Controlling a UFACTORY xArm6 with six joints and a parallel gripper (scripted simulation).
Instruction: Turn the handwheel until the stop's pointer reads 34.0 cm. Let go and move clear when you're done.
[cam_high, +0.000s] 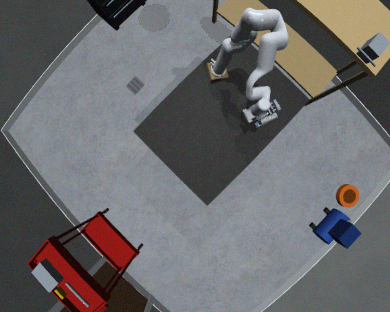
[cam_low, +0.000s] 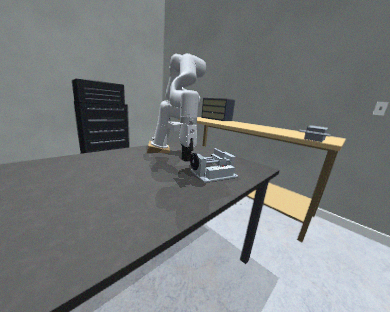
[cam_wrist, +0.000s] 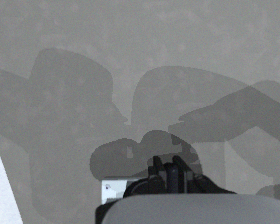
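The upright knob is 1 cm to the left of my hand. Round my hand: handwheel 1 cm ahead, 2 cm to the left, 1 cm below; then sliding stop 9 cm ahead, 16 cm to the left, 1 cm below.
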